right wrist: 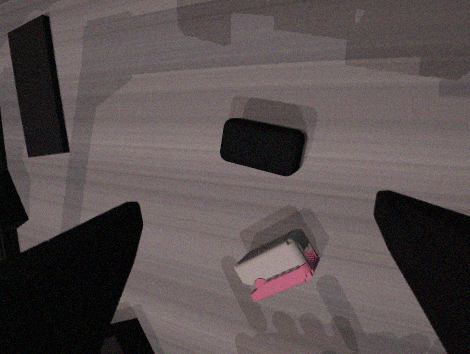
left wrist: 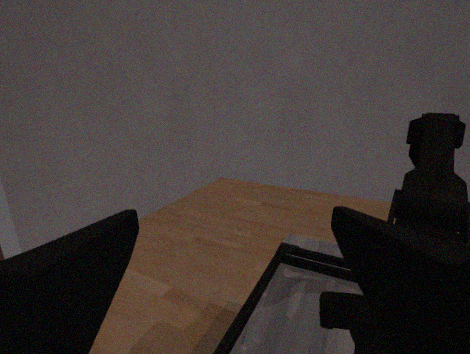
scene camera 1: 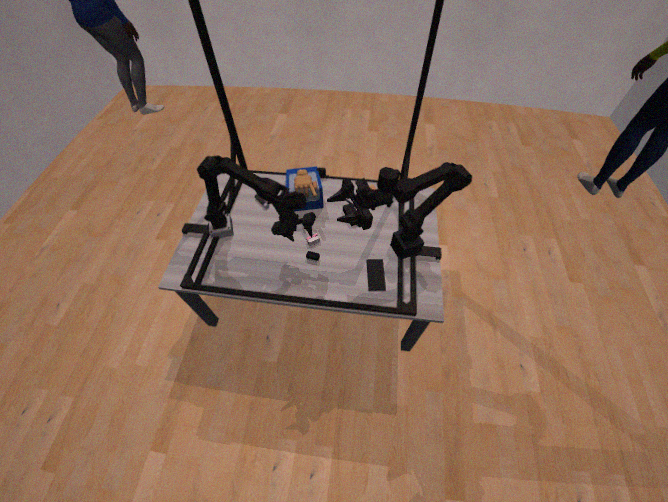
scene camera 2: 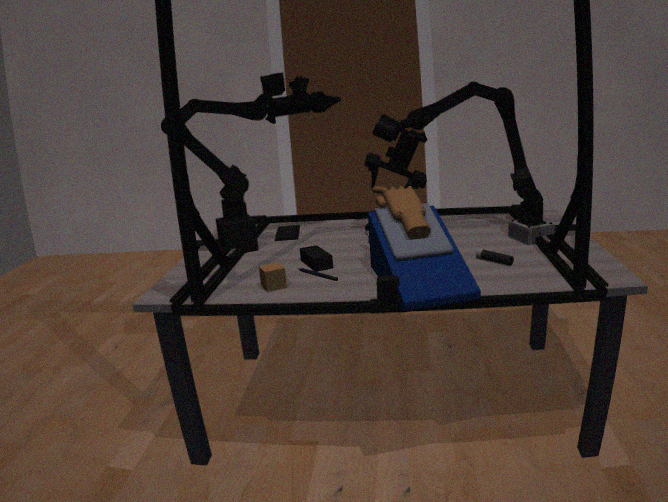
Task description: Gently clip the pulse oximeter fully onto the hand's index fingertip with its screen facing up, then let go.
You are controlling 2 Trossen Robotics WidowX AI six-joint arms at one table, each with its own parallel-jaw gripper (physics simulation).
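Observation:
The pulse oximeter, white and pink with a dark end, lies on the table, off the hand. Its screen cannot be made out. The tan hand rests on a grey pad on a blue wedge; which finger is the index is unclear. My right gripper is open and empty above the table, pointing down near the oximeter, which shows between and below its fingertips in the right wrist view. My left gripper is open and empty, held high and level.
A small black block lies near the oximeter. A flat black slab lies farther off. In scene camera 2, a wooden cube, dark box and pen lie left; a dark cylinder lies right.

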